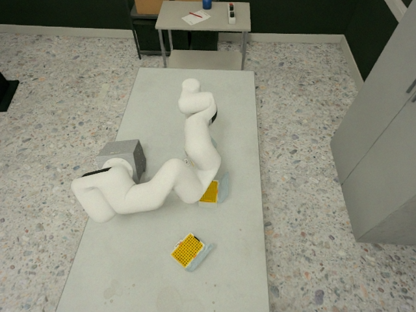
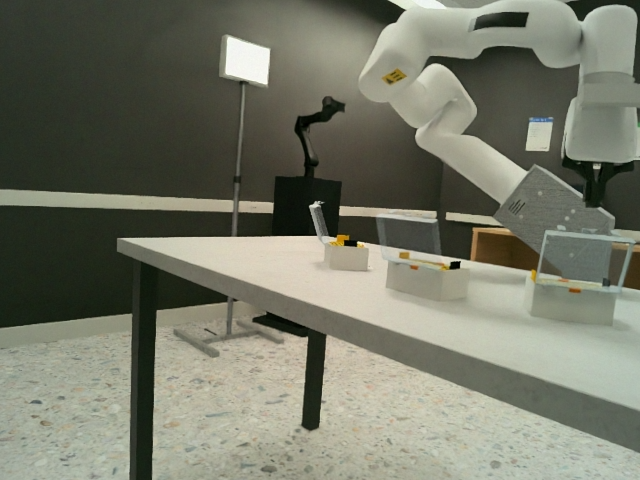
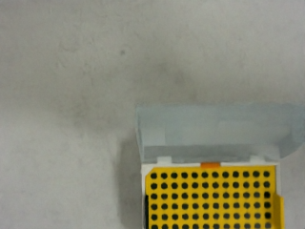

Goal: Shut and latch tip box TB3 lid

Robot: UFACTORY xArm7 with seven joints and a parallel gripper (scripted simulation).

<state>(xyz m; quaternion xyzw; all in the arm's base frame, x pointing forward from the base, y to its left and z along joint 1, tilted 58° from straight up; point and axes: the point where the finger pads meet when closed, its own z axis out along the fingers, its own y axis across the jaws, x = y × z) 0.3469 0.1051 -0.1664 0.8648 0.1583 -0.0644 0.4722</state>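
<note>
The clear lid lies 50 mm ahead of my hand and 100 mm below it. From my hand the other things lie so: small label: 20 mm behind, 240 mm to the right, 200 mm below.
</note>
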